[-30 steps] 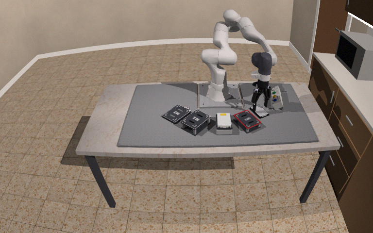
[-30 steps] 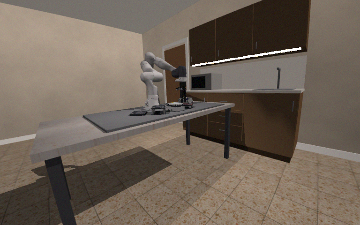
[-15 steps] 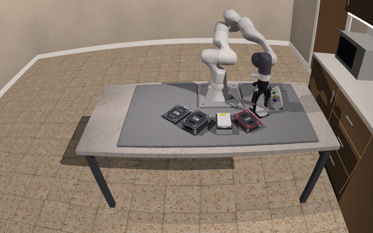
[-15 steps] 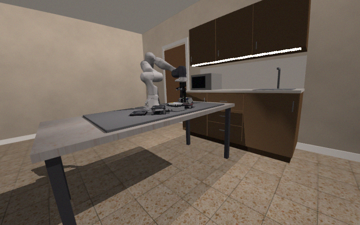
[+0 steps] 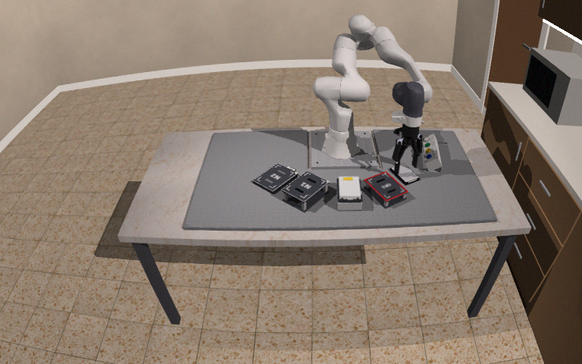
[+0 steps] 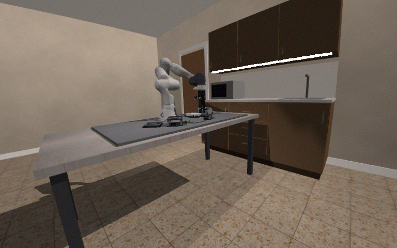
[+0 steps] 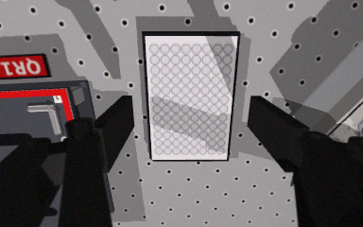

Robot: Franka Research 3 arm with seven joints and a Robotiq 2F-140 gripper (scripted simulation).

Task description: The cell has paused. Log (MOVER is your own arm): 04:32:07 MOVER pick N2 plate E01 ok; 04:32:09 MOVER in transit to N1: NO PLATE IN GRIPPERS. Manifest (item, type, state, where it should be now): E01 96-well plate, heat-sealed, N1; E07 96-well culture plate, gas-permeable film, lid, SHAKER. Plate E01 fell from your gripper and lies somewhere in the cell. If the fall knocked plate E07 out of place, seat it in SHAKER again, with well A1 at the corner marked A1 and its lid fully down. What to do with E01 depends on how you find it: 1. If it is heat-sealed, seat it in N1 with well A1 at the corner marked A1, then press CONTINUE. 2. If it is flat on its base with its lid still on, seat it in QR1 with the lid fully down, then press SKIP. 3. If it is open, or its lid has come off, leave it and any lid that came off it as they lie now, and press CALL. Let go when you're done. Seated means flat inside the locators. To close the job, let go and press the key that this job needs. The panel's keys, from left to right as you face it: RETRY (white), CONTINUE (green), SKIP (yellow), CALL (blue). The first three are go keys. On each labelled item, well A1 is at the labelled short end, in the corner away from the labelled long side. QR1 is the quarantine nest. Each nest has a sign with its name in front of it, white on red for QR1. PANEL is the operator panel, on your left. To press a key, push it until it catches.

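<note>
Now: the plate E01 5 cm below my hand. Round my hand: yellow key 13 cm to the left, 11 cm behind, 1 cm above; then blue CALL key 12 cm to the left, 6 cm behind, 1 cm above; then green continue key 16 cm behind, 14 cm to the left, 1 cm above.
</note>
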